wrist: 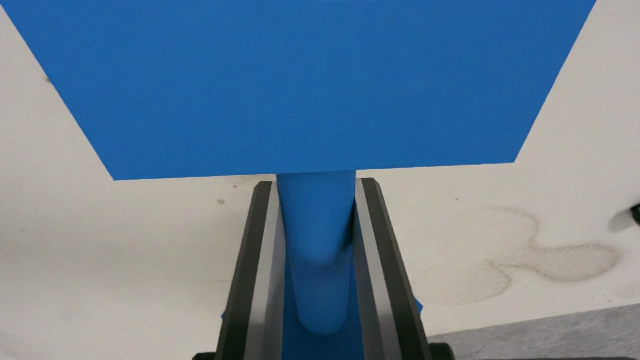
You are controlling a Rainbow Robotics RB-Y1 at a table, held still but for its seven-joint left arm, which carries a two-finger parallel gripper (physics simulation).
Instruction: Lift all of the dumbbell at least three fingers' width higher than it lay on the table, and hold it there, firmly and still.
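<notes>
The blue dumbbell point(315, 220) shows in the wrist view. Its near head point(310, 85) is a large flat blue shape filling the upper middle. Its round handle runs down from there between the fingers to the far head, which is mostly hidden behind them; small corners of it show on either side. My gripper point(316, 182) is shut on the handle, with one finger against each side. The dumbbell looks raised a little off the table point(150, 240); how high is hard to tell from this view.
The pale table top has small spots and a brown ring-shaped stain at the right. A small part of a black object point(636, 214) shows at the right edge, with its shadow beside it. The table's edge crosses the lower right, with a grey surface point(550, 337) beyond.
</notes>
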